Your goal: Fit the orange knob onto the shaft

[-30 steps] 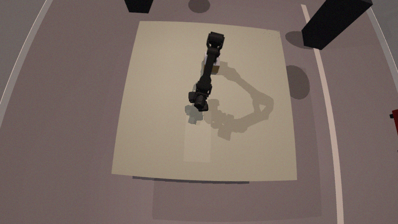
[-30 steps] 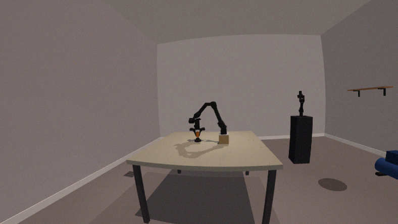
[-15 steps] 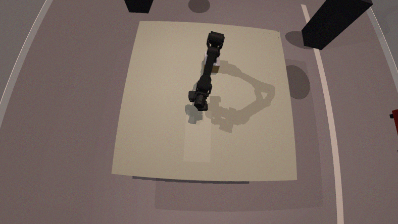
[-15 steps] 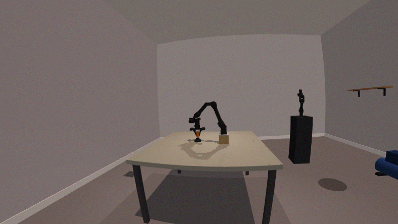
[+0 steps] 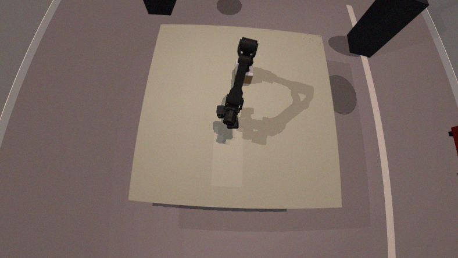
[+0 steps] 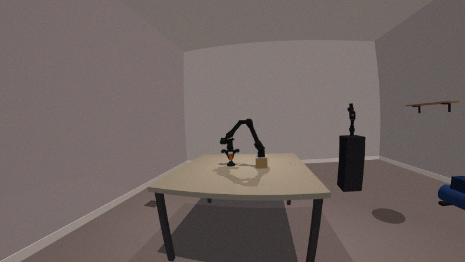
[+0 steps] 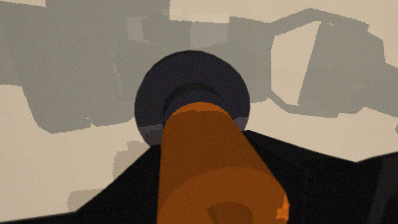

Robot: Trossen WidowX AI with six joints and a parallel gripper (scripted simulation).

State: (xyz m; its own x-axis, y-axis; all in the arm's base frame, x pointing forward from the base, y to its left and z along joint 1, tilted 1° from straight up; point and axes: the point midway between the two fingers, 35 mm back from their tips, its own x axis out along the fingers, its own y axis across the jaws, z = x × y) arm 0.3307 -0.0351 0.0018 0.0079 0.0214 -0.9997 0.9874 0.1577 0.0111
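Now: gripper tip 20 mm below the orange knob. Round my gripper tip: round pedestal: 40 mm below.
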